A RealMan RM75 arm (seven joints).
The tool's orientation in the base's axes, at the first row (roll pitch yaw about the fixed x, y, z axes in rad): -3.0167 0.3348 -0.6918
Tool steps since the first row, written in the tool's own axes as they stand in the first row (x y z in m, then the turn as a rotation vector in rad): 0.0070 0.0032 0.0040 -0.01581 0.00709 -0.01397; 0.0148 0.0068 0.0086 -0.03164 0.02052 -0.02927; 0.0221 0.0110 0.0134 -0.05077 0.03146 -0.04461; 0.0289 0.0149 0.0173 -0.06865 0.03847 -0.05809; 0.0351 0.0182 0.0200 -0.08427 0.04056 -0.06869; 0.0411 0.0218 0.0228 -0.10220 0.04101 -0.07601; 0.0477 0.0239 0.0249 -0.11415 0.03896 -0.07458; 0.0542 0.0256 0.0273 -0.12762 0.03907 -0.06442; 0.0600 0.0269 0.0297 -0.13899 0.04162 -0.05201; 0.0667 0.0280 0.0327 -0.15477 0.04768 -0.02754; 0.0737 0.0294 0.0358 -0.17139 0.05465 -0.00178; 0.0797 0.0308 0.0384 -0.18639 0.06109 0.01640; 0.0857 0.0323 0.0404 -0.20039 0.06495 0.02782
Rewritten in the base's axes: 0.0023 -0.0054 -0.0064 -0.01381 0.00005 0.01745; 0.0048 -0.0113 -0.0137 -0.03163 -0.00498 0.03541; 0.0065 -0.0174 -0.0211 -0.05018 -0.00619 0.05479; 0.0082 -0.0232 -0.0275 -0.06553 -0.00468 0.07247; 0.0100 -0.0285 -0.0324 -0.07646 -0.00004 0.08729; 0.0115 -0.0339 -0.0374 -0.08854 0.00821 0.09999; 0.0145 -0.0388 -0.0418 -0.09612 0.01736 0.10281; 0.0177 -0.0433 -0.0464 -0.10773 0.02848 0.09771; 0.0207 -0.0470 -0.0507 -0.11982 0.03722 0.08951; 0.0243 -0.0509 -0.0559 -0.13953 0.04969 0.07105; 0.0279 -0.0552 -0.0612 -0.16067 0.06239 0.05155; 0.0309 -0.0591 -0.0658 -0.17898 0.07220 0.03869; 0.0339 -0.0632 -0.0698 -0.19368 0.08126 0.03213
